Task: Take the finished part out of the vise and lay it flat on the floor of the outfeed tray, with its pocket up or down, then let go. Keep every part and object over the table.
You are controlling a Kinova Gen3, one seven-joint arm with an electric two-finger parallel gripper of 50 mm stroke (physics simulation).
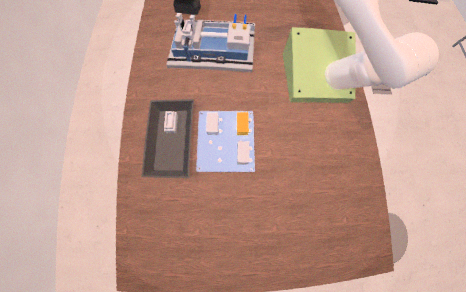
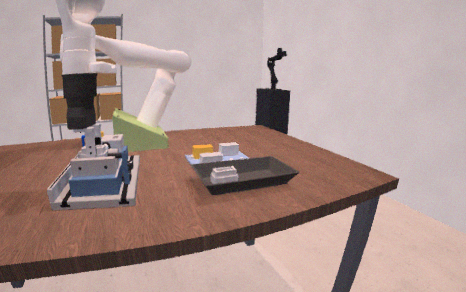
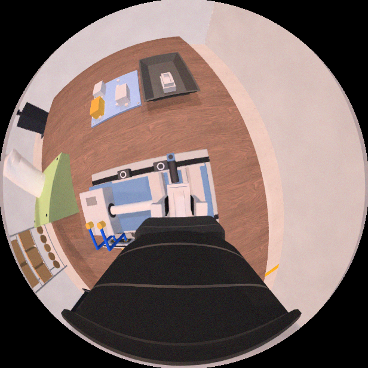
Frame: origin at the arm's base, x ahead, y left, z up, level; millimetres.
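Seen in the pictures: gripper, fingertip midpoint: (image 1: 188, 29) (image 2: 95, 154); arm's base at its link origin: (image 1: 337, 75) (image 2: 146, 123).
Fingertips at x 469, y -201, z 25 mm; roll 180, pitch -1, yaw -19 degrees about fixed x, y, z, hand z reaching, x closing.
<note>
Offsets run from my fingertips to a thing's top centre. "spot": to the spot under its first point.
The finished part {dy -2, dx -1, dz +18 mm} (image 1: 188, 28) (image 3: 179, 197), a pale block, sits at the vise {dy +9, dx -71, dz +2 mm} (image 1: 212, 50) (image 2: 95, 185) (image 3: 135, 192), at the end away from the fixed grey box. My gripper (image 1: 186, 25) (image 2: 93, 142) (image 3: 179, 202) points down over the vise and is shut on the part, one finger on each side. The part's lower portion is hidden, so whether it touches the vise floor cannot be told. The dark outfeed tray {spot: dy +403, dx +83, dz -85 mm} (image 1: 170, 157) (image 2: 265, 172) (image 3: 172, 62) stands apart from the vise. Another pale part {dy +295, dx +75, dz -50 mm} (image 1: 170, 121) (image 2: 224, 174) (image 3: 168, 82) with its pocket up lies in it.
A light blue plate {dy +365, dx -87, dz -89 mm} (image 1: 207, 162) beside the tray carries two white blocks and an orange block {dy +326, dx -142, dz -53 mm} (image 1: 242, 123) (image 2: 202, 151) (image 3: 97, 107). Blue hoses {spot: dy -16, dx -157, dz +13 mm} (image 1: 235, 19) (image 3: 102, 243) rise from the vise's grey box. The green arm base (image 1: 320, 50) (image 2: 140, 137) (image 3: 62, 190) stands on the table.
</note>
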